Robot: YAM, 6 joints.
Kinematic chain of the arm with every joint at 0, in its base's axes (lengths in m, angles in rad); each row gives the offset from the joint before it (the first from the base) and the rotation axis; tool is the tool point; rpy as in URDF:
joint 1: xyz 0 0 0.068 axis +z
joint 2: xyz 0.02 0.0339 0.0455 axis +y
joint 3: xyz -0.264 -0.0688 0 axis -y
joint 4: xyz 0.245 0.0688 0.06 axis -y
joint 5: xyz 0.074 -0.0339 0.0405 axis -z
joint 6: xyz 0.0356 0 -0.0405 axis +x
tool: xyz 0 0 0 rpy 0 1.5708 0
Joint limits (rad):
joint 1: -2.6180..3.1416
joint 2: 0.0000..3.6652
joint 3: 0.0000..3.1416
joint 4: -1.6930..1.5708
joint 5: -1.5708..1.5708
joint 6: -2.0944..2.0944
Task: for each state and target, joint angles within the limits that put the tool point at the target. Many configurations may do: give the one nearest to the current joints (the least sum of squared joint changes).
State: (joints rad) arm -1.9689 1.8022 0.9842 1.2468 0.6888 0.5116
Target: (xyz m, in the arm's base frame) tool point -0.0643 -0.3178 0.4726
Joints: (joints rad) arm -1.7052 1.5729 1.3561 1.2694 0.6351 0.5116
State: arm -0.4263 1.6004 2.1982 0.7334 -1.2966 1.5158
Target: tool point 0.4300 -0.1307 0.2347
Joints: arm -0.3729 2.0380 1.3633 0.5715 -1.3790 1.5158
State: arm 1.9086 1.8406 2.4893 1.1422 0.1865 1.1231
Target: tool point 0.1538 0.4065 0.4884
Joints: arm 1.2312 2.0908 2.0231 1.3109 0.2737 1.1231
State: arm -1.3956 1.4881 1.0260 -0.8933 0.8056 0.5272
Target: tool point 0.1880 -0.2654 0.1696
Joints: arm -0.8803 1.7945 1.1368 -0.7607 0.7439 0.5272
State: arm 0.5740 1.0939 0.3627 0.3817 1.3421 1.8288
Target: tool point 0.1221 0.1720 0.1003
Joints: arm 1.1123 1.5491 0.3209 0.3499 1.2137 1.8288
